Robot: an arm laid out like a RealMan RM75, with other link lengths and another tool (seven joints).
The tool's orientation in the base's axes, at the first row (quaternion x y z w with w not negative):
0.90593 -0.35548 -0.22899 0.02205
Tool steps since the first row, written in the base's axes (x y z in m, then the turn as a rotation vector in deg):
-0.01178 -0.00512 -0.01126 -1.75 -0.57 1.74
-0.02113 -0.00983 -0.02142 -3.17 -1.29 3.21
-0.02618 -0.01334 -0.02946 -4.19 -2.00 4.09
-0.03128 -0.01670 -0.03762 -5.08 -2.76 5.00
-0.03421 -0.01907 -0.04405 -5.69 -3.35 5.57
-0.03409 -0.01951 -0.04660 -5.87 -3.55 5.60
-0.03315 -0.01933 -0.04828 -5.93 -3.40 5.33
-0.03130 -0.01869 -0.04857 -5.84 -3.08 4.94
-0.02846 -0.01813 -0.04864 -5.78 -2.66 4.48
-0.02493 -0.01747 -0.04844 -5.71 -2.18 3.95
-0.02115 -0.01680 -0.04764 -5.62 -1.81 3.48
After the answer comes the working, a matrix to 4 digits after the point.
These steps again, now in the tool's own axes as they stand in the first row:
0.00028 0.00901 0.01451 -1.45 1.89 -0.87
0.00141 0.01639 0.02704 -2.47 3.62 -1.66
0.00367 0.02058 0.03598 -3.02 4.98 -2.10
0.00585 0.02467 0.04505 -3.45 6.29 -2.62
0.00808 0.02699 0.05177 -3.69 7.24 -2.94
0.00947 0.02672 0.05395 -3.68 7.51 -2.92
0.01062 0.02565 0.05507 -3.71 7.38 -2.63
0.01151 0.02394 0.05461 -3.71 7.00 -2.28
0.01300 0.02171 0.05352 -3.76 6.56 -1.84
0.01475 0.01902 0.05190 -3.82 6.05 -1.34
0.01642 0.01629 0.04964 -3.82 5.62 -0.91

The tool's axes in the first row as the columns of a matrix, in the base's axes (rounded; the answer above uses it unrounded):
0.6424 -0.6340 -0.4306
-0.6542 -0.7463 0.1229
-0.3992 0.2028 -0.8942

